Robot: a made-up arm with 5 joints. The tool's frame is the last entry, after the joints. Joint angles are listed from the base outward. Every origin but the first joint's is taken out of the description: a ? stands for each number. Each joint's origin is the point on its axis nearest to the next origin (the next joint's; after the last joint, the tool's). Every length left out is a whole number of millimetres.
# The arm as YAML. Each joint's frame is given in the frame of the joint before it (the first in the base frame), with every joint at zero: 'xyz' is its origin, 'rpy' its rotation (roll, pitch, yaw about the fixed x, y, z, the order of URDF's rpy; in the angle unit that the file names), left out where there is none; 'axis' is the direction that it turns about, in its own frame. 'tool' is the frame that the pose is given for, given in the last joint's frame.
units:
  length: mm
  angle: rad
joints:
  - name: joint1
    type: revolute
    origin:
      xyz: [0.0, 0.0, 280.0]
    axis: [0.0, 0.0, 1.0]
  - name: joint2
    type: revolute
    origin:
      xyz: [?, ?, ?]
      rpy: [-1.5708, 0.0, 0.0]
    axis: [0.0, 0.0, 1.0]
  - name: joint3
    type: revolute
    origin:
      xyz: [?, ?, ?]
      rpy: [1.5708, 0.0, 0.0]
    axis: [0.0, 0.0, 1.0]
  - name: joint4
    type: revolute
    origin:
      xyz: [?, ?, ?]
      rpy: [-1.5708, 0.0, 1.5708]
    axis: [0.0, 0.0, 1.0]
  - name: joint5
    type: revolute
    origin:
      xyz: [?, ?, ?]
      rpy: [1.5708, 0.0, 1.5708]
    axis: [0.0, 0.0, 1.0]
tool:
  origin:
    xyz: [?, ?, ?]
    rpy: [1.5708, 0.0, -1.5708]
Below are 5 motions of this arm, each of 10 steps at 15 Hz.
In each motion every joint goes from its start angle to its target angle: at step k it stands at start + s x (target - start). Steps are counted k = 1, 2, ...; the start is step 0. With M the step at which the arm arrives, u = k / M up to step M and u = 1 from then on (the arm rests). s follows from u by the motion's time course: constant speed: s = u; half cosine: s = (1 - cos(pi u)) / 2; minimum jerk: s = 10 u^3 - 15 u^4 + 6 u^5.
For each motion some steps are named. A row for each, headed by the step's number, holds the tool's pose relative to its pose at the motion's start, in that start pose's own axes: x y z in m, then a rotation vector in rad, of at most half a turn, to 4 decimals.
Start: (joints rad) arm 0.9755 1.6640 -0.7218 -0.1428 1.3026
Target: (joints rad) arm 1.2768 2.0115 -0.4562 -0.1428 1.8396
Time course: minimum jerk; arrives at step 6
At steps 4, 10:
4: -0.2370 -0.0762 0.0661 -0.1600 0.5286 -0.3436
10: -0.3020 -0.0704 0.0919 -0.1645 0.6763 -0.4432

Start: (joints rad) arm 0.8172 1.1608 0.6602 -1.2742 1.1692
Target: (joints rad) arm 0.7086 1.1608 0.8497 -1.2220 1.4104
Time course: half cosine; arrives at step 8
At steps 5, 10:
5: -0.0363 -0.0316 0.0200 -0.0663 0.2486 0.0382
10: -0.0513 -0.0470 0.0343 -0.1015 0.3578 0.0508

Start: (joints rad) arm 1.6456 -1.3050 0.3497 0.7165 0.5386
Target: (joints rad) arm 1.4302 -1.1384 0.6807 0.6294 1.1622
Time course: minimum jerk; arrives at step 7
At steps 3, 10:
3: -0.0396 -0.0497 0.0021 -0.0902 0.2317 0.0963
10: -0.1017 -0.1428 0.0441 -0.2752 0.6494 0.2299

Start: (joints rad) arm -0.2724 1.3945 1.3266 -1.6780 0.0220
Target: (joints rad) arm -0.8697 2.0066 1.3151 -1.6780 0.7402
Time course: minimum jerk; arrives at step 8
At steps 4, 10:
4: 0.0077 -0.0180 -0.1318 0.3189 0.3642 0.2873
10: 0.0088 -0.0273 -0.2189 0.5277 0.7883 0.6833

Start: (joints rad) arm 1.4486 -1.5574 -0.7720 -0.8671 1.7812
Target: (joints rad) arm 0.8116 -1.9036 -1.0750 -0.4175 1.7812
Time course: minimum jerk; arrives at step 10
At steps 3, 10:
3: 0.0157 -0.0124 0.0228 -0.0285 -0.1121 -0.1140
10: 0.0567 -0.0683 0.1792 -0.1564 -0.6870 -0.5893

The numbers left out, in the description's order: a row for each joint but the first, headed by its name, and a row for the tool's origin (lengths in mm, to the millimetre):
joint2: -25.0 -73.0 0.0
joint3: -13.0 184.0 0.0
joint4: -206.0 -68.0 0.0
joint5: -148.0 -78.0 0.0
tool: 199.0 -67.0 0.0

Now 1 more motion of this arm.
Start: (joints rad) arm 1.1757 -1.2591 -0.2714 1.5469 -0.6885
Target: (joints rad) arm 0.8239 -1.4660 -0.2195 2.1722 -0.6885
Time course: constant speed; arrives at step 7
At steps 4, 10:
4: 0.0337 -0.0182 0.0440 -0.4992 0.0461 0.2038
10: 0.0601 -0.0100 0.0702 -0.8727 0.1044 0.3647

